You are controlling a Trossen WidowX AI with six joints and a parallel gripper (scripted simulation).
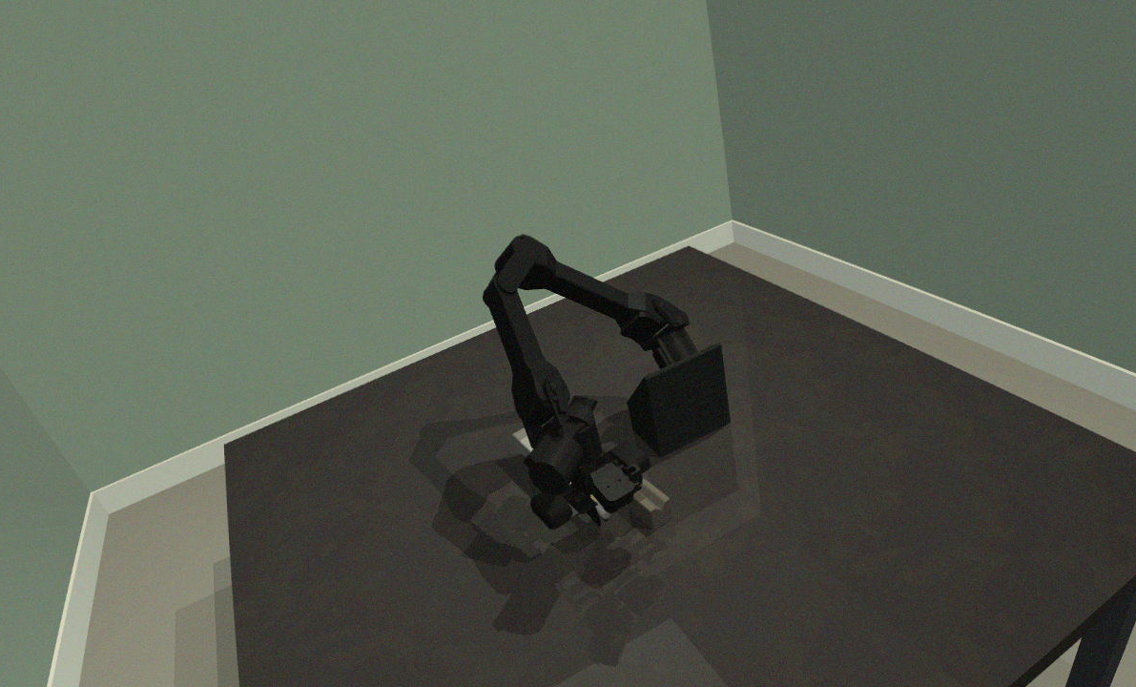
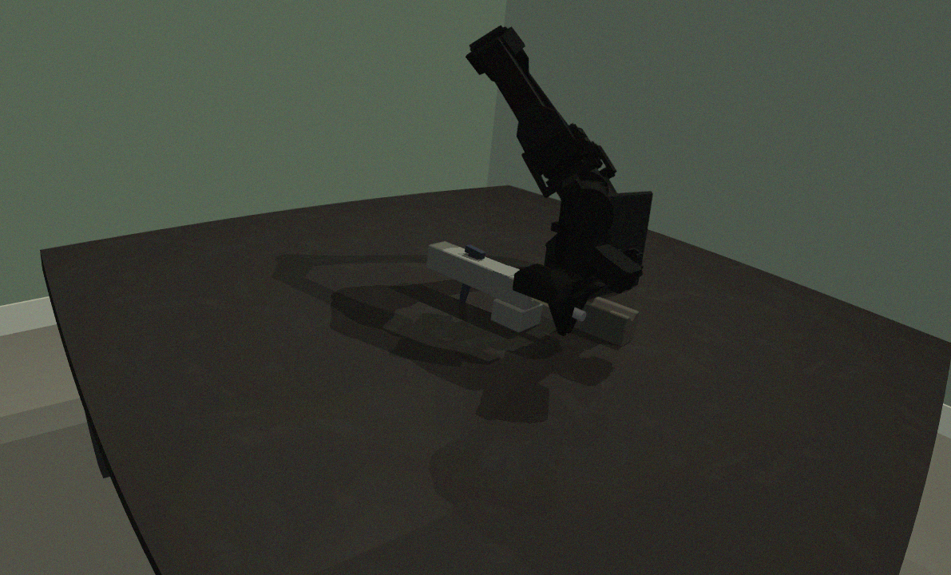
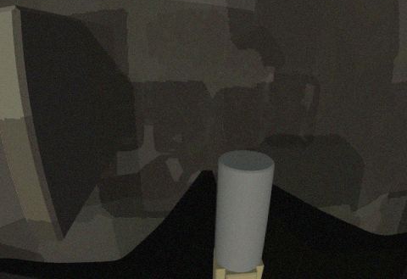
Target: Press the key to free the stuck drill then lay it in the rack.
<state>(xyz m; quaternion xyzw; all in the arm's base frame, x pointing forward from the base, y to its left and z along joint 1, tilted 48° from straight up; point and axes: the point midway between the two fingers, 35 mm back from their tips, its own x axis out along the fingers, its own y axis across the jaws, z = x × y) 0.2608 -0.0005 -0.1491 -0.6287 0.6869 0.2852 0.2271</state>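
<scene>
My gripper tip is now 80 mm past the rack block, 20 mm to the right of it and 10 mm below it. From my gripper tip the other things lie so: dark blue t-shaped peg (170 mm to the right, 40 mm above, 10 mm ahead); pale housing (140 mm to the right, 30 mm above, 10 mm ahead).
</scene>
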